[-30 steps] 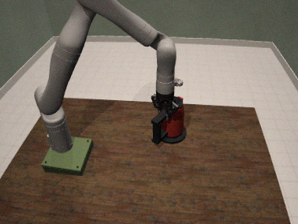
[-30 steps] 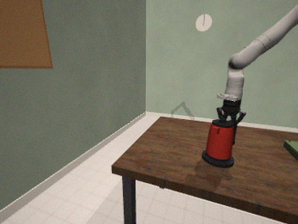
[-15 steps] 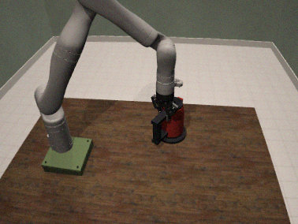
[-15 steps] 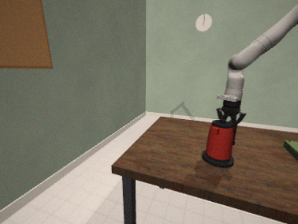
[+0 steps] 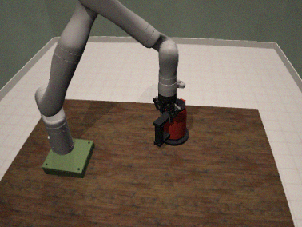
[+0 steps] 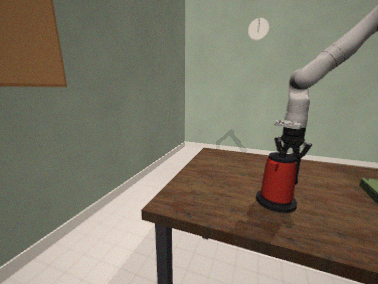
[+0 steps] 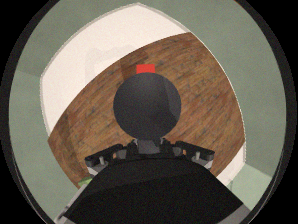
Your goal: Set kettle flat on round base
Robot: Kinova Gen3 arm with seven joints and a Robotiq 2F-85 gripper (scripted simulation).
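Now: the red kettle 50 mm below my hand, 20 mm to the left of it and 20 mm ahead of it. Also, from my hand: round base 150 mm below, 50 mm to the left, 40 mm ahead.
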